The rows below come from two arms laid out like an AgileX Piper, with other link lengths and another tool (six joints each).
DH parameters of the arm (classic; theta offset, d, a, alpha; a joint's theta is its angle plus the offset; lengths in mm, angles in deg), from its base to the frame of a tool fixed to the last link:
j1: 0 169.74 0 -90
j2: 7.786 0 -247.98 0
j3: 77.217 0 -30.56 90
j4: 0 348.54 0 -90
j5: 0 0 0 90
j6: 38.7 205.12 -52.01 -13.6
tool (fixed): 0 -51.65 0 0
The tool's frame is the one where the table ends.
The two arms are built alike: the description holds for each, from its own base.
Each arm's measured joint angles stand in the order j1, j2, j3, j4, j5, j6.
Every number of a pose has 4 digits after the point.
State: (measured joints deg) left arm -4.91 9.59 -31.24 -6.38 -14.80 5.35; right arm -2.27 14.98 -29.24 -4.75 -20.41 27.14
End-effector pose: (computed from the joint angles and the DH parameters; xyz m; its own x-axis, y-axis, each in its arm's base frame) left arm 0.1523 -0.0503 0.5557 0.5591 0.5680 -0.6039 -0.5199 0.8076 0.2782; right arm 0.1997 -0.0549 0.5201 0.3203 0.8655 -0.3851 -0.7166 0.4872 0.4990
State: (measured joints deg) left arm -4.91 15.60 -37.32 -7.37 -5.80 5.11; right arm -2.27 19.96 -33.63 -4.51 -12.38 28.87
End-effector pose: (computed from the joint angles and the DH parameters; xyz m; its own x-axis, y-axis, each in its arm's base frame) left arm 0.1786 -0.0542 0.5648 0.4745 0.5559 -0.6825 -0.4486 0.8198 0.3558; right arm 0.2258 -0.0583 0.5168 0.2548 0.8828 -0.3947 -0.6369 0.4603 0.6184
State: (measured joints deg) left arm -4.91 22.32 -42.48 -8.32 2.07 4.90; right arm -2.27 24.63 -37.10 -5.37 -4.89 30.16
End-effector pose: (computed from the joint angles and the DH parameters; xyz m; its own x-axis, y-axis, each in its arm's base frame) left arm 0.2121 -0.0591 0.5633 0.3714 0.5479 -0.7496 -0.3632 0.8287 0.4257; right arm 0.2507 -0.0607 0.5069 0.1982 0.8878 -0.4153 -0.5338 0.4532 0.7140
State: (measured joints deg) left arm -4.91 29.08 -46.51 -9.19 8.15 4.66; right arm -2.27 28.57 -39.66 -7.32 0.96 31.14
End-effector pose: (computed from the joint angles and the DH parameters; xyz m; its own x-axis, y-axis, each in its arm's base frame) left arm 0.2477 -0.0643 0.5530 0.2650 0.5421 -0.7974 -0.2755 0.8351 0.4762; right arm 0.2704 -0.0628 0.4959 0.1573 0.8816 -0.4449 -0.4331 0.4665 0.7713
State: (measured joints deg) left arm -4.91 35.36 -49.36 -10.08 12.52 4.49; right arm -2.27 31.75 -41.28 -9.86 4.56 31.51
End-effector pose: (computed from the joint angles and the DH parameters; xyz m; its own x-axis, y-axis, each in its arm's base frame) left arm 0.2818 -0.0690 0.5360 0.1642 0.5372 -0.8273 -0.1936 0.8399 0.5070; right arm 0.2854 -0.0647 0.4864 0.1321 0.8647 -0.4846 -0.3529 0.4979 0.7922
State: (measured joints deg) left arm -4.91 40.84 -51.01 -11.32 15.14 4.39; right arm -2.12 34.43 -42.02 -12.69 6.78 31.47
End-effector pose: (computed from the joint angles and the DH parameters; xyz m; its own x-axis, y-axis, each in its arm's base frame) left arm 0.3120 -0.0728 0.5149 0.0772 0.5268 -0.8465 -0.1233 0.8475 0.5162; right arm 0.2985 -0.0655 0.4757 0.1087 0.8403 -0.5311 -0.2860 0.5382 0.7928
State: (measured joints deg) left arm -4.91 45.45 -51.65 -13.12 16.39 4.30; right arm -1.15 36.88 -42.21 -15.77 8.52 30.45
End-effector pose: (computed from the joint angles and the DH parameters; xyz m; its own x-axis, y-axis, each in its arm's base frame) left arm 0.3372 -0.0758 0.4919 0.0037 0.5065 -0.8622 -0.0659 0.8605 0.5052; right arm 0.3118 -0.0615 0.4634 0.0705 0.8024 -0.5926 -0.2287 0.5912 0.7734
